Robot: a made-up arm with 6 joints. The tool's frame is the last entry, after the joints.
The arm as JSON. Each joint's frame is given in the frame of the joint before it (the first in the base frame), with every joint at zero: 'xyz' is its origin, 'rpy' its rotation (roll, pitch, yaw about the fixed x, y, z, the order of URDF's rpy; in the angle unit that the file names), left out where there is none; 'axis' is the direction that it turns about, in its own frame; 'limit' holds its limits. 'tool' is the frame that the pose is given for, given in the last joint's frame.
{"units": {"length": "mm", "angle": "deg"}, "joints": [
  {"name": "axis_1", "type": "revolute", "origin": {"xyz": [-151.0, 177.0, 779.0]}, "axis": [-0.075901, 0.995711, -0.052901], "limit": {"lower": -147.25, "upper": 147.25}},
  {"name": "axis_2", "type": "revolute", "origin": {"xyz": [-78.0, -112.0, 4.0]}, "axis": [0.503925, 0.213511, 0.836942], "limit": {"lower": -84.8, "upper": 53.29}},
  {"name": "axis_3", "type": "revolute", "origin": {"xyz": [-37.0, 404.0, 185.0]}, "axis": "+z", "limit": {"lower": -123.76, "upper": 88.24}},
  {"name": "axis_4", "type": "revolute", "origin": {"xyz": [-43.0, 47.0, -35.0]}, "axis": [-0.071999, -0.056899, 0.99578], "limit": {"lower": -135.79, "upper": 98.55}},
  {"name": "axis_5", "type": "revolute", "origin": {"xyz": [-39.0, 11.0, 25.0]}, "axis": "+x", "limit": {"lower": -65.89, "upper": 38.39}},
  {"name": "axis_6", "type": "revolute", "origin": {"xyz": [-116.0, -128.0, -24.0]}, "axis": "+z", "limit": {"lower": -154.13, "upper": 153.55}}
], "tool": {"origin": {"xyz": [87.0, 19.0, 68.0], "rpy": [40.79, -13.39, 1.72]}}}
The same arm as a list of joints. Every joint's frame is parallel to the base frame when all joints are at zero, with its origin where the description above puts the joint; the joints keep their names.
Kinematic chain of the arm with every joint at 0, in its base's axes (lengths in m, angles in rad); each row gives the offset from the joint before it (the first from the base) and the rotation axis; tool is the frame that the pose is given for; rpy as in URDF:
axis_1: xyz -0.151 0.177 0.779 axis -0.075901 0.995711 -0.052901
axis_2: xyz -0.078 -0.112 0.004 axis 0.503925 0.213511 0.836942
axis_3: xyz -0.037 0.404 0.185 axis +z
axis_4: xyz -0.043 0.047 -0.035 axis -0.071999 -0.056899 0.99578
axis_5: xyz -0.039 0.011 0.025 axis +x
axis_6: xyz -0.116 -0.128 -0.024 axis +z
tool: xyz 0.087 0.019 0.068 rpy 0.7119 -0.2337 0.03
Joint limits (rad, base to tool): -2.57..2.57 -1.48..0.9301 -2.16..1.5401 -2.37..1.72 -1.15..0.67 -2.6901..2.68

